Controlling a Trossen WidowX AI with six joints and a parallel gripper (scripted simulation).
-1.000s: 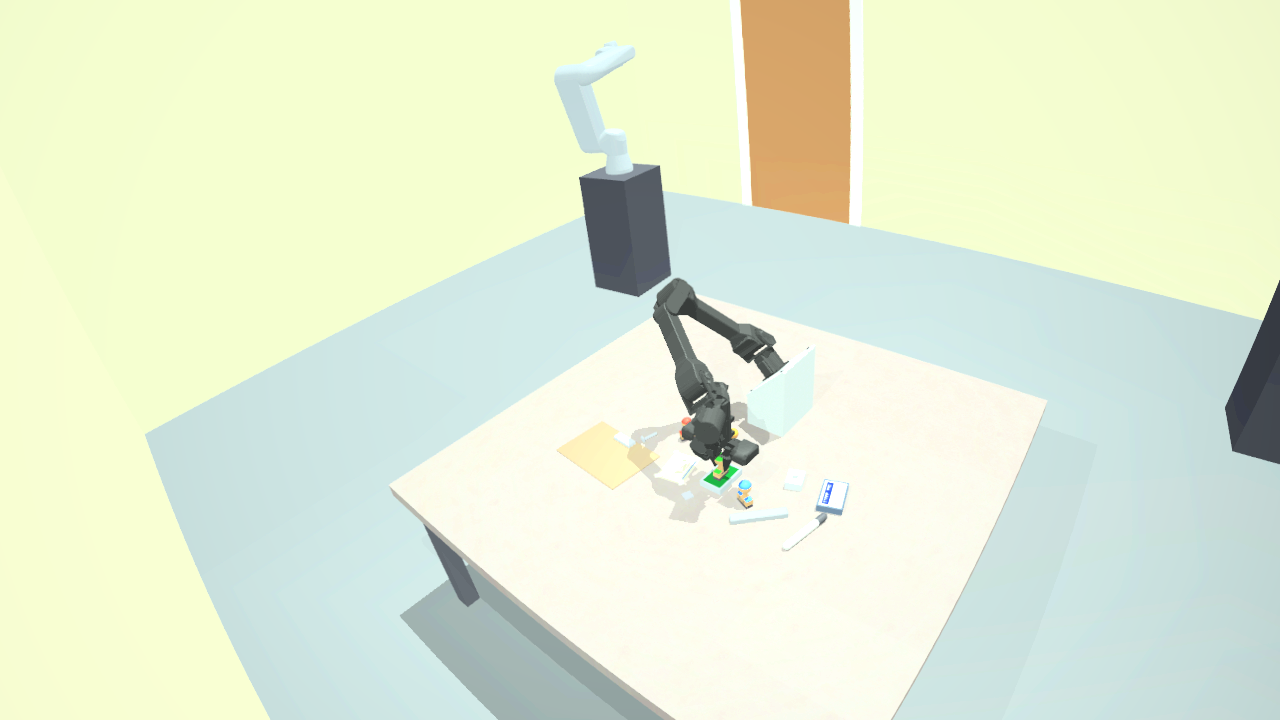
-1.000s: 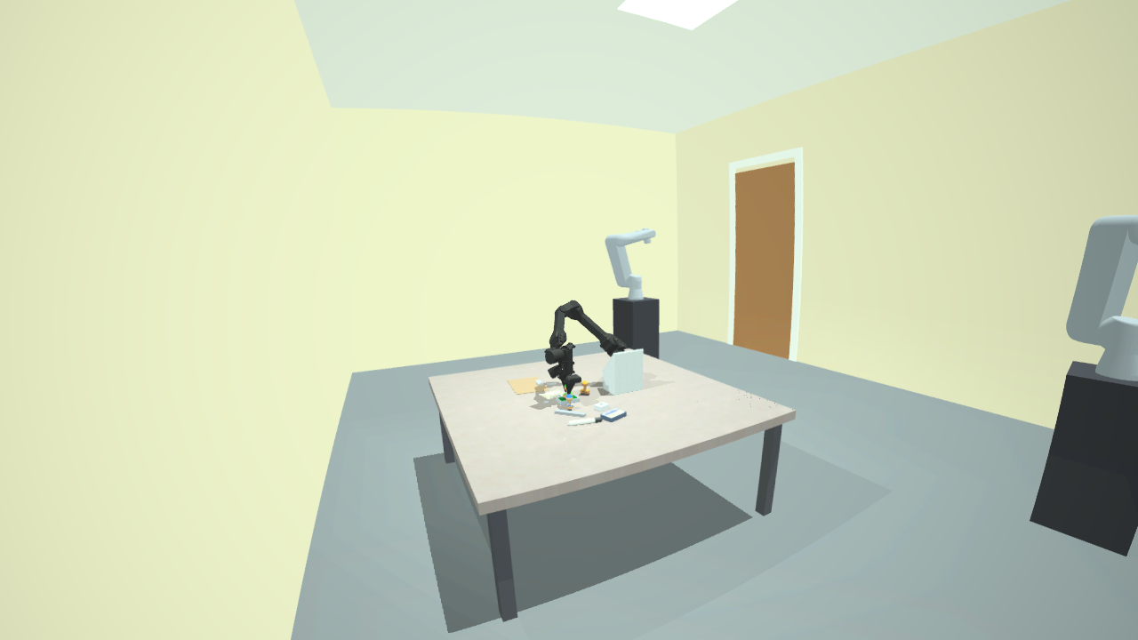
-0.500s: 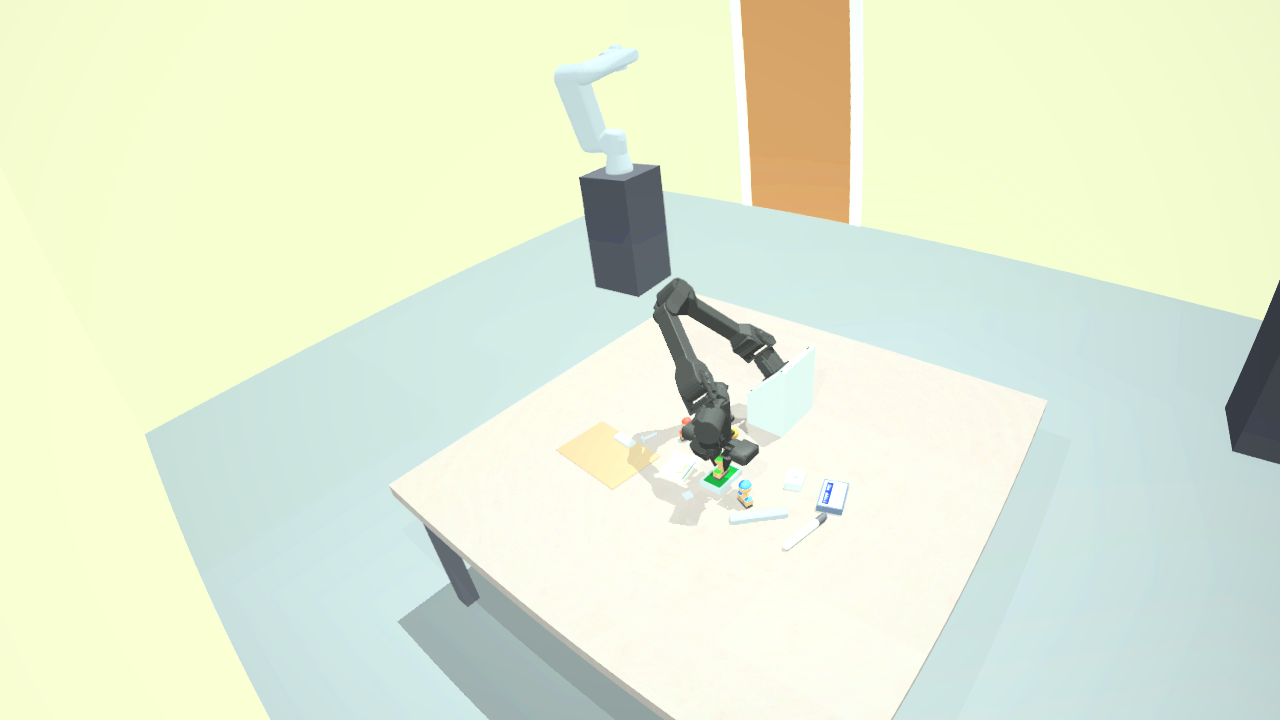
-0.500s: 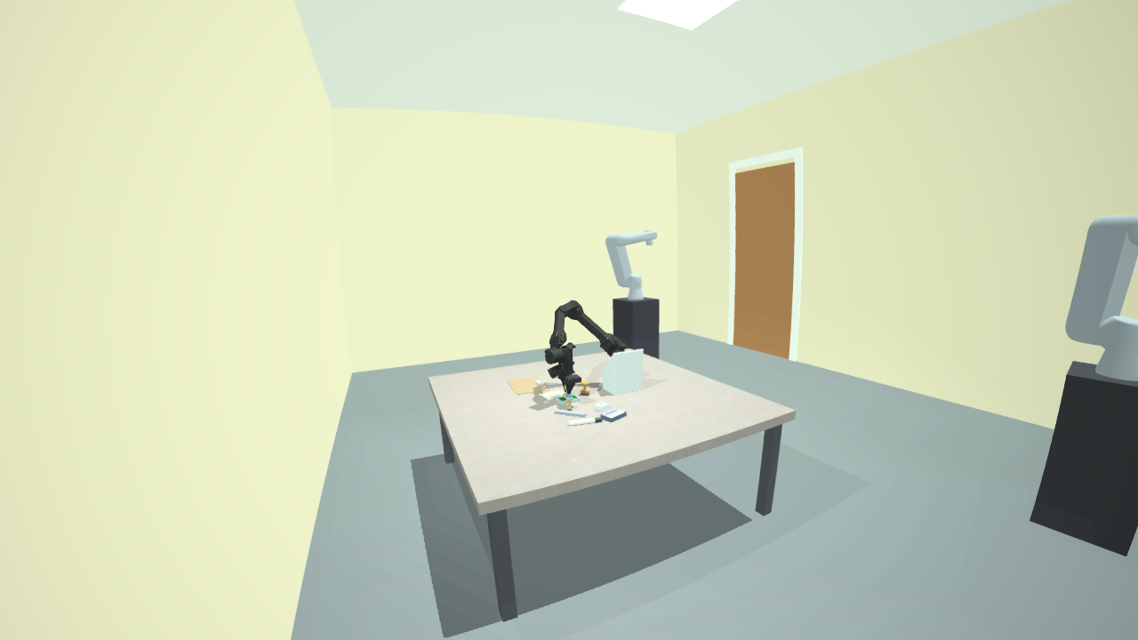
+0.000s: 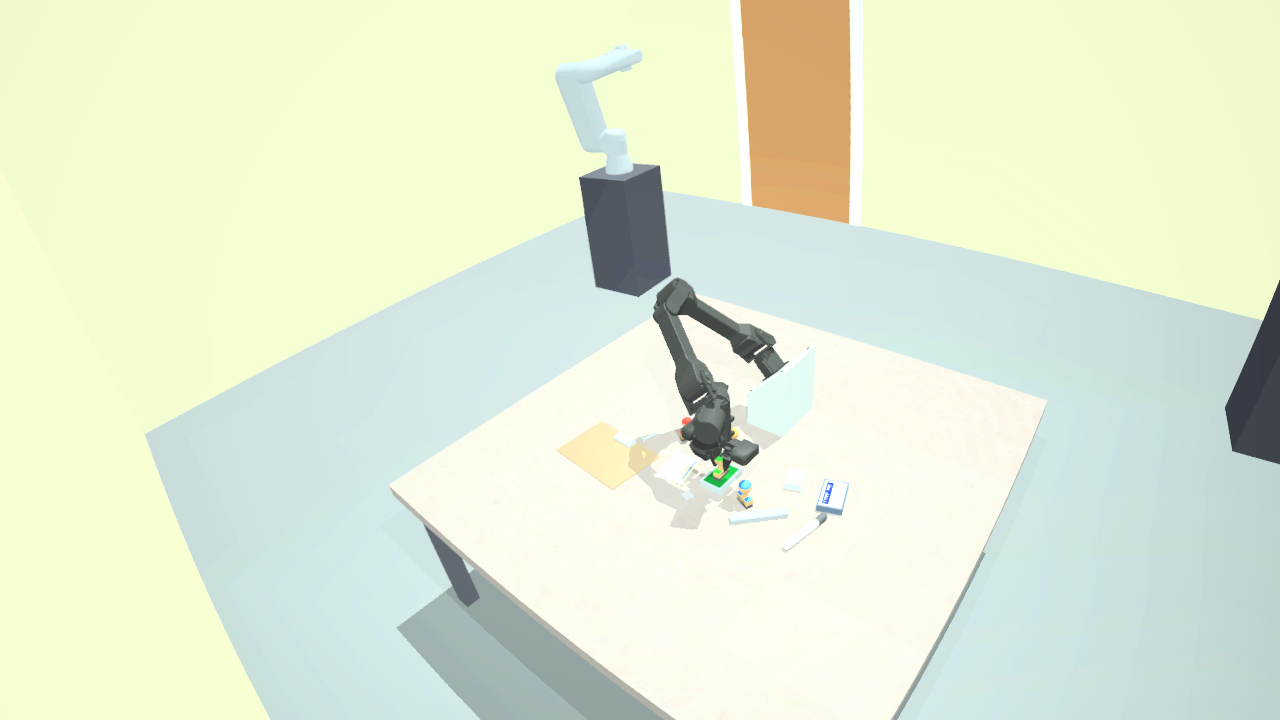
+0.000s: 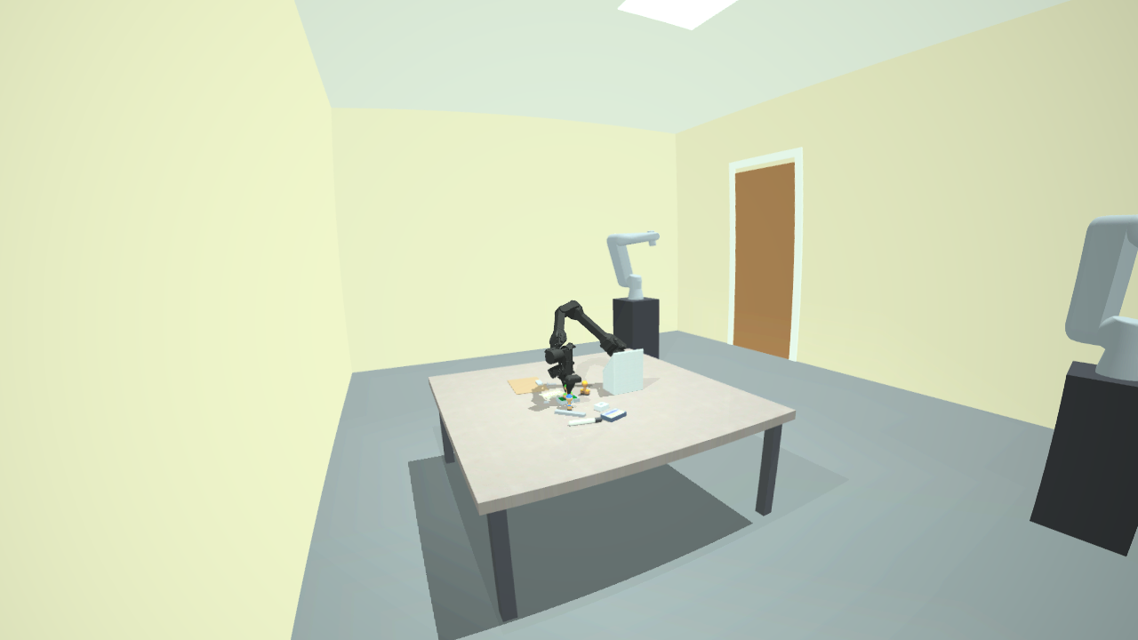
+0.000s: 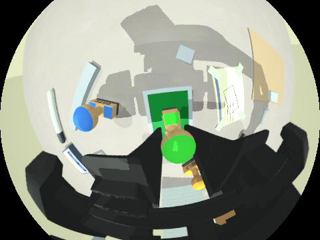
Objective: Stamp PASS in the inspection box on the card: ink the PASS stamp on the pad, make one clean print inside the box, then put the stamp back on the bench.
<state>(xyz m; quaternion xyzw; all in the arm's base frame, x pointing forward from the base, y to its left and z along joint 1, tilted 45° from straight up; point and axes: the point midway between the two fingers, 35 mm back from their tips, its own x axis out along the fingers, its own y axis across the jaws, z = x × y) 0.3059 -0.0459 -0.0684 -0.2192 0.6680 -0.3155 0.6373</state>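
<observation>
The green-knobbed stamp is right at my gripper tip. The rest, counted from my gripper tip: orange-knobbed stamp 11 cm behind, 3 cm to the right, 2 cm below; blue-knobbed stamp 4 cm ahead, 9 cm to the left, 2 cm below; green ink pad 3 cm below.
</observation>
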